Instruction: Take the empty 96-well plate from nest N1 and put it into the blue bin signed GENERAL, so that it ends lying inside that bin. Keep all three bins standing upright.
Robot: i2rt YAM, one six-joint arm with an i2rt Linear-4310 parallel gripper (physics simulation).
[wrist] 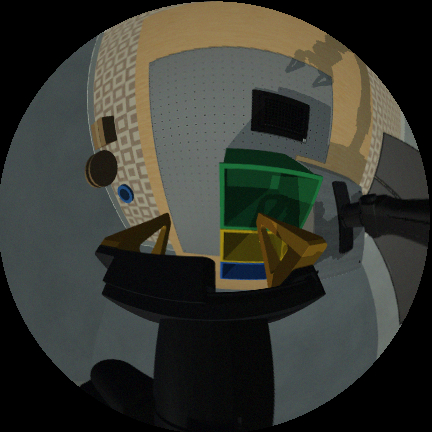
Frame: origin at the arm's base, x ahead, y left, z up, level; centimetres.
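Seen in the pictures: gripper, between the fingertips: [213, 217]; arm's base, origin of its link: [343, 216].
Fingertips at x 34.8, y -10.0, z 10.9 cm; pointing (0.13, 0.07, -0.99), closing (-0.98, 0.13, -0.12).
Note:
Offsets run from my fingertips to a thing's top centre. "spot": to the spot under its first point. Level surfaces: height alone.
A black rectangular plate with a grid of small wells {spot: dx -15.5, dy -11.9, dz -23.3 cm} [280, 116] lies flat on the grey perforated board, upper right of centre; a separate nest or its label cannot be made out. The blue bin {dx -6.2, dy +30.1, dz -7.9 cm} [242, 271] stands upright low in the view, behind the yellow bin, partly hidden by the gripper; its sign does not show. The yellow bin {dx -7.4, dy +17.0, dz -7.9 cm} [240, 246] and the larger-looking green bin {dx -8.7, dy +3.9, dz -7.9 cm} [222, 195] stand upright in line with it. My gripper [213, 217] is open, with nothing between its fingers. The right finger overlaps the yellow bin in the view, and the plate lies beyond the fingertips.
The grey perforated board {dz -25.9 cm} [185, 125] lies on a wooden table top [220, 25]. At the left are a brown block [108, 130], a dark round object [102, 169] and a blue ring [120, 188] by a patterned strip. A black arm-like fixture [343, 217] stands at the right.

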